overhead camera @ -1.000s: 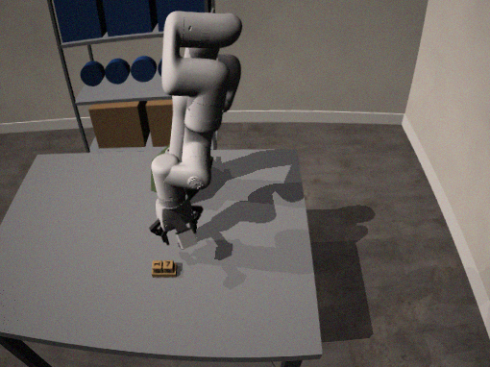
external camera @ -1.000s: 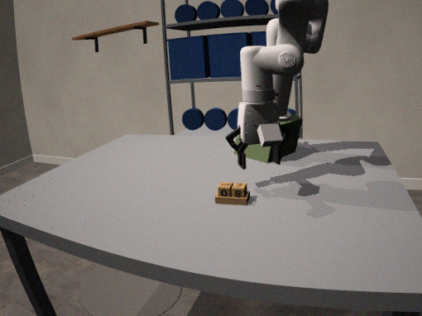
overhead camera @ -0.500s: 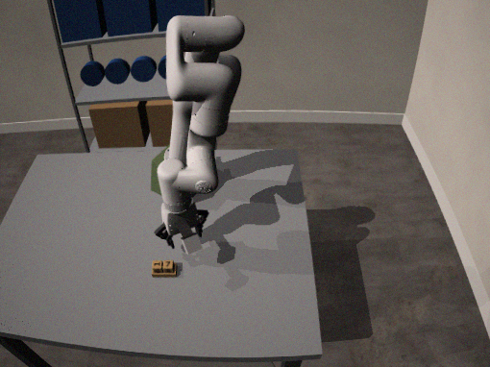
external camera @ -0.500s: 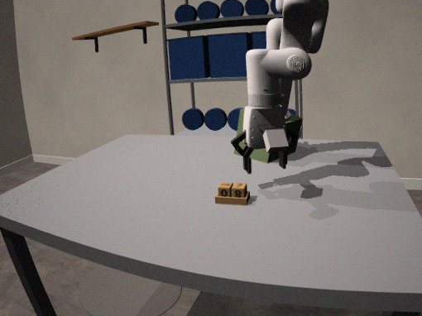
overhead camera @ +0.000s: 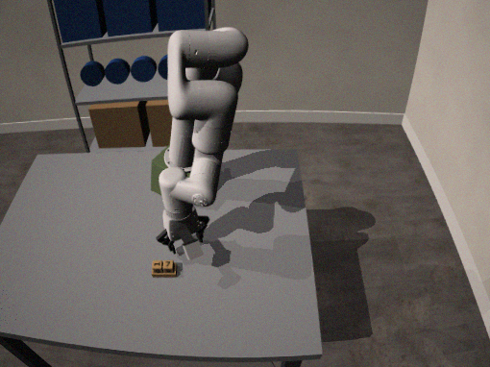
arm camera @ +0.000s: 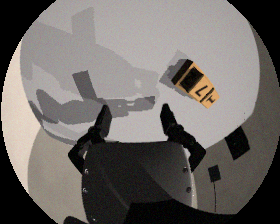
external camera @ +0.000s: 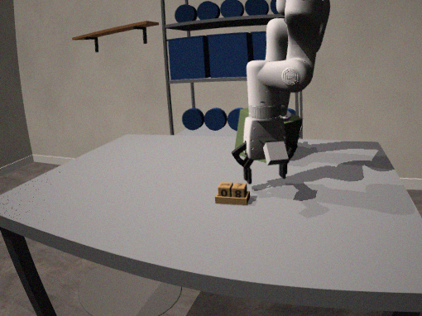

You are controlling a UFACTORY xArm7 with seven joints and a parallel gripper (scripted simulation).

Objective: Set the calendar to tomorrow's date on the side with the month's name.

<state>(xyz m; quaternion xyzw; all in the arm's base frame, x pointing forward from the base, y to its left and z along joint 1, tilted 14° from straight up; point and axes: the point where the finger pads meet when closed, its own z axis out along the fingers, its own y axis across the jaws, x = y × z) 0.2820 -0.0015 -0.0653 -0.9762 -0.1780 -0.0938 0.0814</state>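
Right now the cube is 90 mm to the right of my hand, 80 mm ahead of it and 10 mm below it. From my hand the other things lie so: wooden calendar tray 80 mm ahead, 70 mm to the right, 20 mm below.
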